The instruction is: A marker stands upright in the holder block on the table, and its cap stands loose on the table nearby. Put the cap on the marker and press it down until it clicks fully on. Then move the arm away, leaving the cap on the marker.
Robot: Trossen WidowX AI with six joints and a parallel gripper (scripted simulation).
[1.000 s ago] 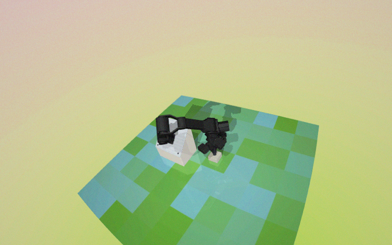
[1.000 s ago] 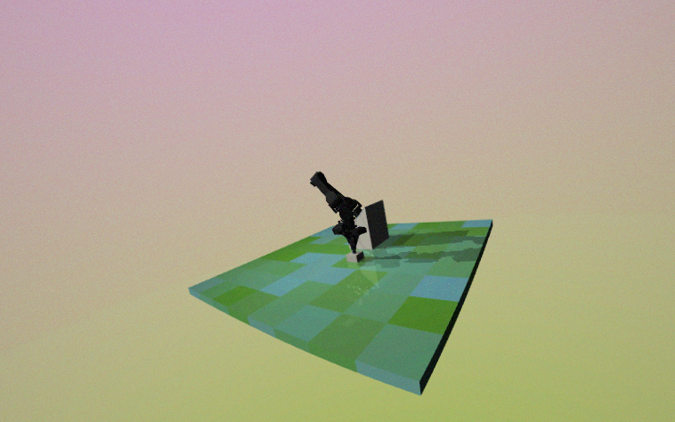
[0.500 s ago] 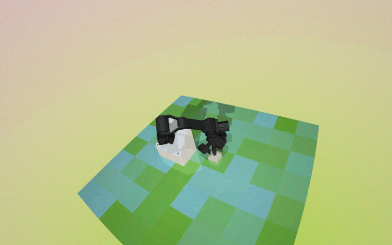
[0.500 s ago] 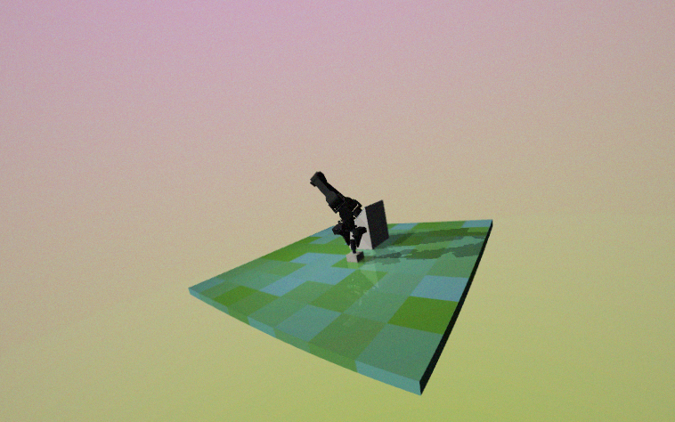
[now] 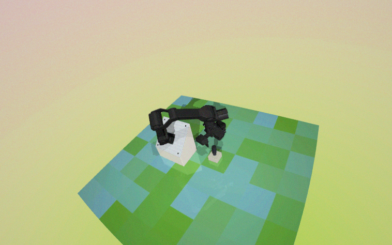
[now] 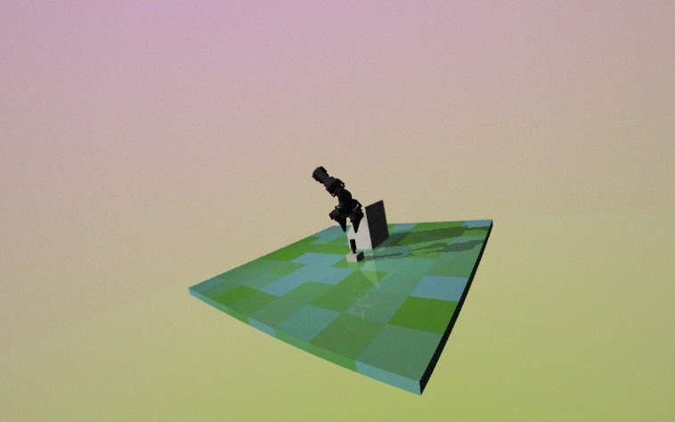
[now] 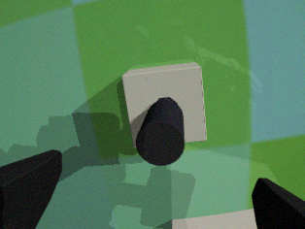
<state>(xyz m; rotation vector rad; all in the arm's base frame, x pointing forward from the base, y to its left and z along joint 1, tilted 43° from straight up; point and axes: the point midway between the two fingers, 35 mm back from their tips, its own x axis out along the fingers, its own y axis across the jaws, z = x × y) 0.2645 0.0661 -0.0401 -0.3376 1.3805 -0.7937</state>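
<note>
Right now my gripper tip is 60 mm above the black cap. Round my gripper tip: beige holder block (130 mm below).
</note>
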